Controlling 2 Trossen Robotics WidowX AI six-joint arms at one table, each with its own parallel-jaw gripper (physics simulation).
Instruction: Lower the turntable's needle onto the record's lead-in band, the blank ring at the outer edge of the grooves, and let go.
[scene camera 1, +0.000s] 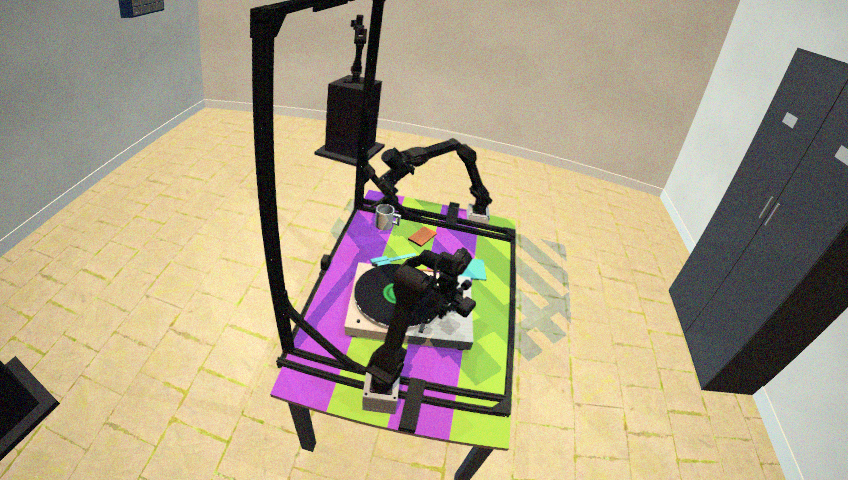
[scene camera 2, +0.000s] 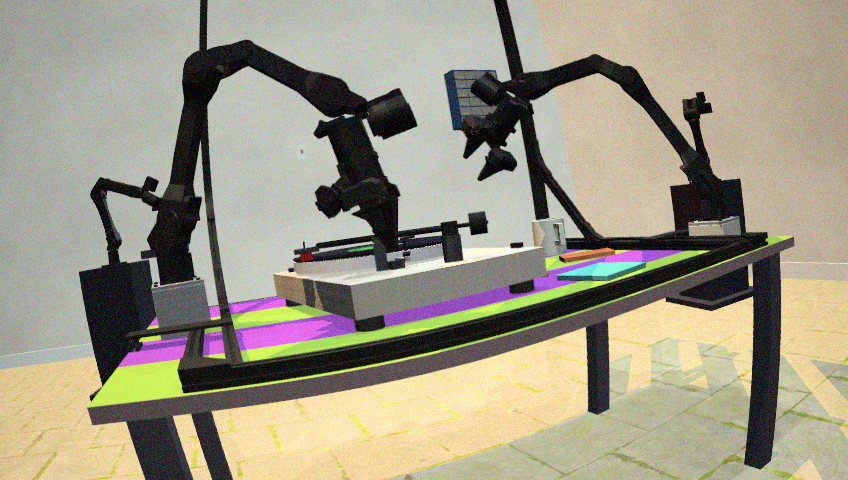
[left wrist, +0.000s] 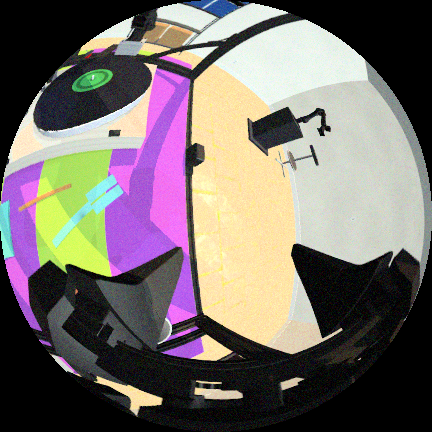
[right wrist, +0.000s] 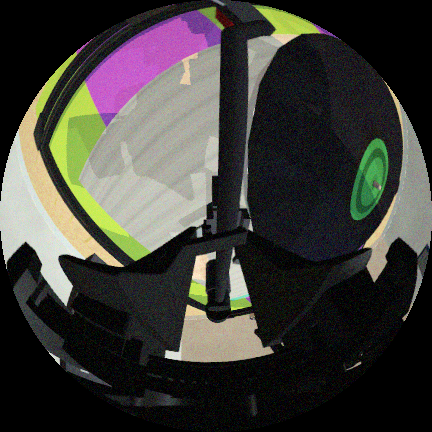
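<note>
The turntable carries a black record with a green label. The tonearm runs beside the record; its headshell, with a red cartridge, stands outside the record's edge. The needle tip cannot be made out. My right gripper is down at the tonearm, its fingers narrow on the small black crossbar there, which is slightly tilted in the right wrist view. My left gripper is open and empty, high beyond the turntable.
A mug, an orange block, a cyan slab and a long cyan item lie or stand beyond the turntable. The tonearm's counterweight sticks out at its rear. A black frame borders the table.
</note>
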